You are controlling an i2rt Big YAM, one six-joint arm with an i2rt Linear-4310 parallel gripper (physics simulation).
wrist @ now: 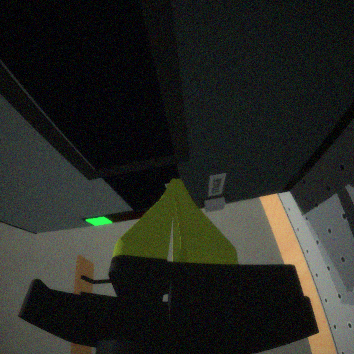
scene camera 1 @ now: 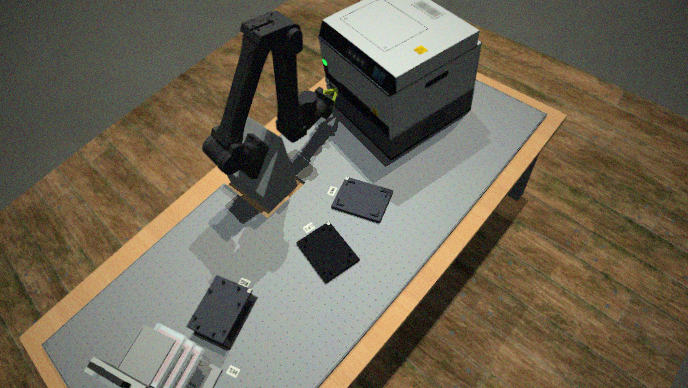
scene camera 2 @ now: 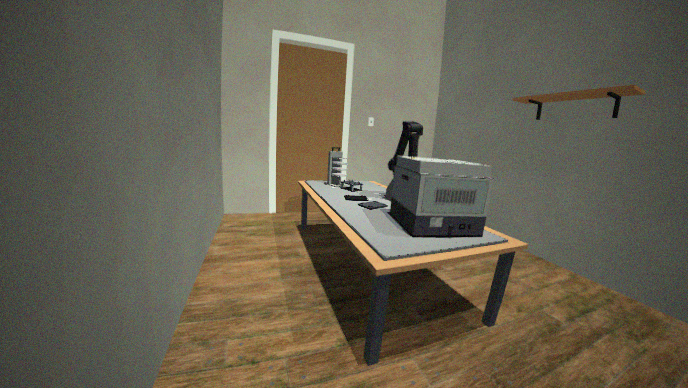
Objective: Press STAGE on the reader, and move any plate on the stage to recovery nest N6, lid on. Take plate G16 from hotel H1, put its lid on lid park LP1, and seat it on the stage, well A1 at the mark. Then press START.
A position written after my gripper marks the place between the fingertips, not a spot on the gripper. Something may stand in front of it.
I see my gripper (wrist: 175,184) and a flat black pad (scene camera 1: 330,255).
